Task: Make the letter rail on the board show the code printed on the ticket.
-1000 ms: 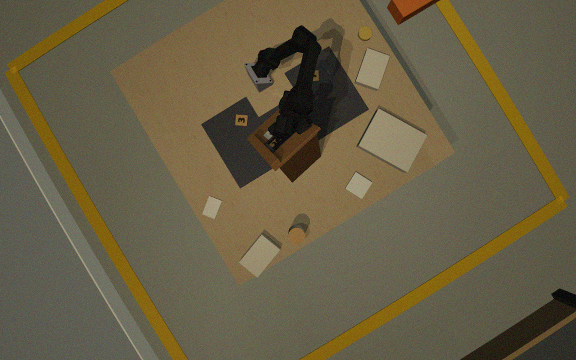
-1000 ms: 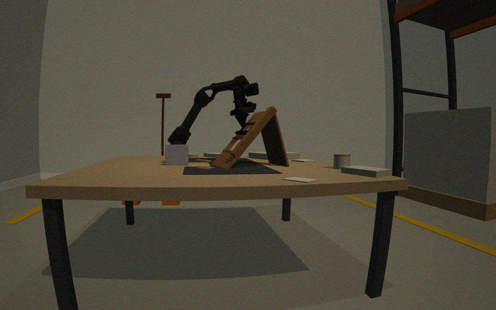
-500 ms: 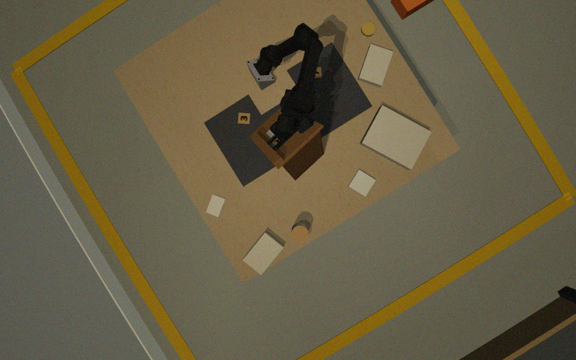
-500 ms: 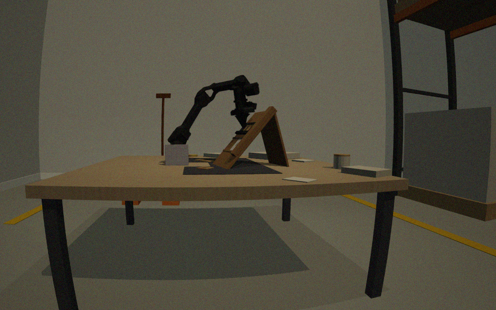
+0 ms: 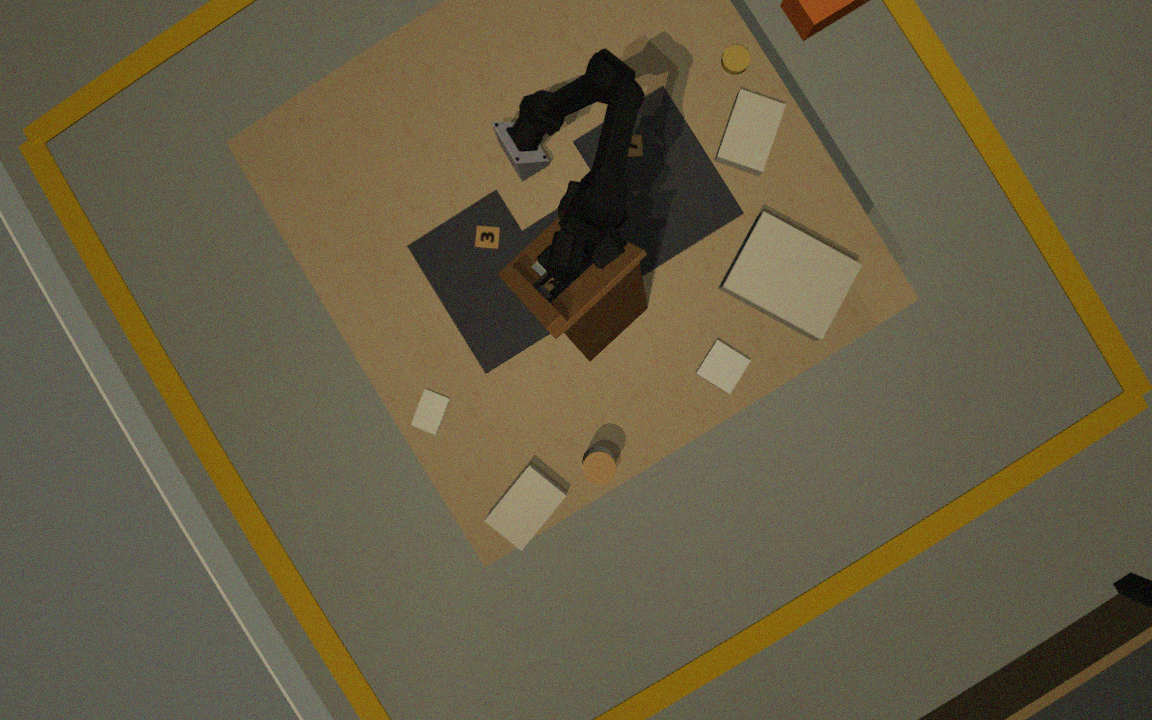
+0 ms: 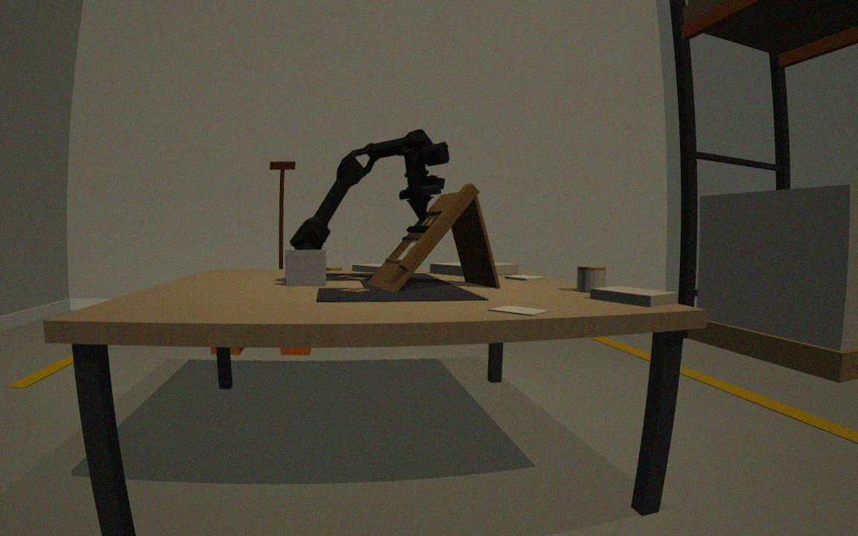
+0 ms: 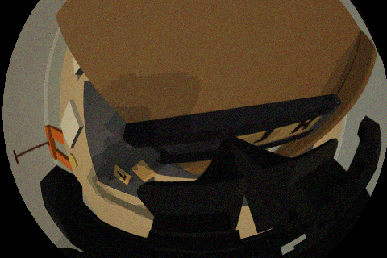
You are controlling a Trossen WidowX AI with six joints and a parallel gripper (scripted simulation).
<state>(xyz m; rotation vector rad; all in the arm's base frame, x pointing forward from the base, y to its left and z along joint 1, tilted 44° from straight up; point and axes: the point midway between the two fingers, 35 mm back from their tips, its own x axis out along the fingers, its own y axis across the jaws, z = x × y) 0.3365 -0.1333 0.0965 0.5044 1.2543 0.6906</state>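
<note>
Right now the j tile is 10 mm ahead of my gripper tip and 30 mm to the right of it. Also, from my gripper tip: white box: 280 mm ahead, 420 mm to the left, 160 mm below; white ticket: 40 mm behind, 70 mm to the right, 80 mm below; dark mat: 140 mm behind, 30 mm to the left, 180 mm below.
</note>
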